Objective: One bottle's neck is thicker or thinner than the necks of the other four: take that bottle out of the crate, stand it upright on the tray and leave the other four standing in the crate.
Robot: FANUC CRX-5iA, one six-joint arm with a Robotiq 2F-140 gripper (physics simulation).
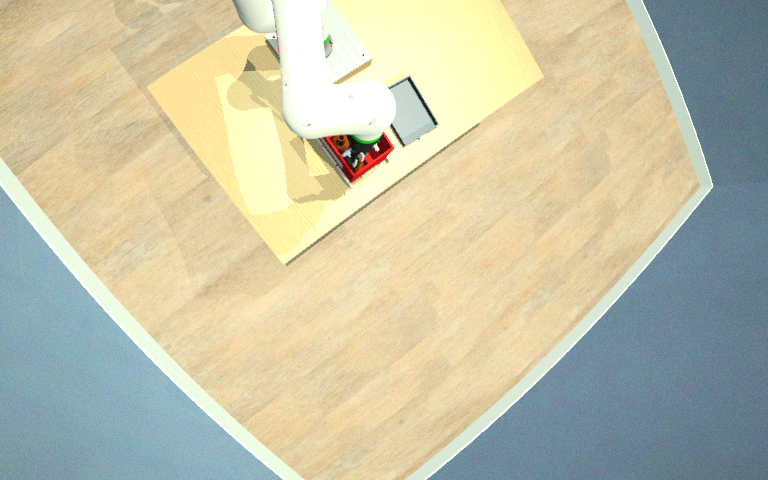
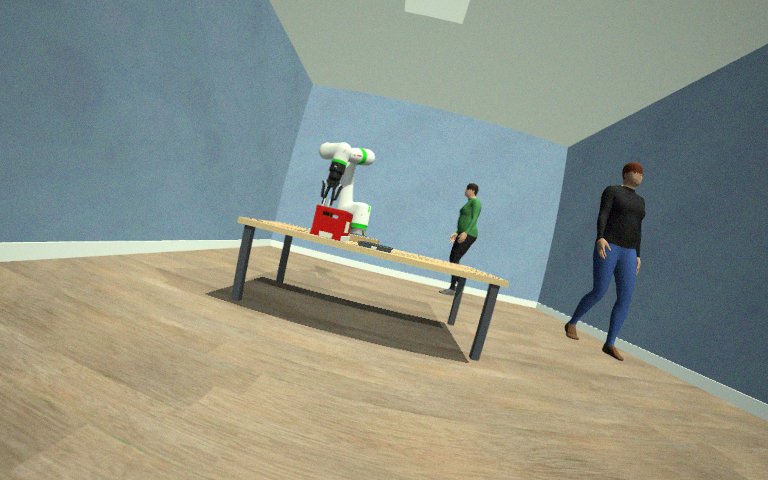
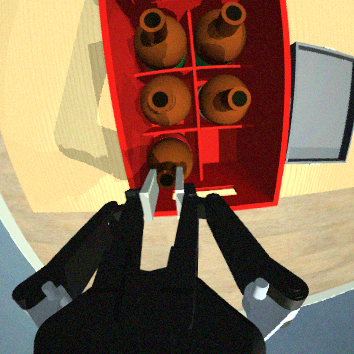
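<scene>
A red crate stands on the wooden table. Several brown bottles stand in its cells. The two far ones and the two middle ones are upright. The near right cell is empty. My gripper is shut on the neck of the bottle in the near left cell, whose body is still inside the crate. A grey tray lies right of the crate.
The arm's white base plate sits behind the crate. The table's front edge runs close to the crate. Two people stand in the room beyond the table, one in green and one in black.
</scene>
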